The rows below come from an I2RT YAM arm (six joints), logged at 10 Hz.
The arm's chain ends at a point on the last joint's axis. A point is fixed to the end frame.
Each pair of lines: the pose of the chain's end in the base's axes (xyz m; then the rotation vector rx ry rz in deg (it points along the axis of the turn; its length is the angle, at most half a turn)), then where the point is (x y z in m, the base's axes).
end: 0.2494 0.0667 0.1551 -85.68 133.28 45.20
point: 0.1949 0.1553 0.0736
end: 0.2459 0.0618 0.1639 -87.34 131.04 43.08
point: 0.1930 0.1490 0.0798
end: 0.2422 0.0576 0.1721 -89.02 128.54 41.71
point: 0.1904 0.1438 0.0865
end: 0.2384 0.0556 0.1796 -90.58 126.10 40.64
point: 0.1874 0.1411 0.0927
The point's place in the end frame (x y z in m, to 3 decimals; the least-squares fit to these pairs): -0.003 0.053 0.121
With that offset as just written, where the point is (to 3 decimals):
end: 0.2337 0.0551 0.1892 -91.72 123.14 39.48
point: 0.184 0.141 0.101
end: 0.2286 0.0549 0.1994 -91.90 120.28 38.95
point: 0.182 0.142 0.112
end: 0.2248 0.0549 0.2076 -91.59 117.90 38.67
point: 0.180 0.144 0.121
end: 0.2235 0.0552 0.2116 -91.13 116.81 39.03
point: 0.179 0.145 0.126
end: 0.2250 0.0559 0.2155 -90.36 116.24 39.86
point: 0.181 0.148 0.131
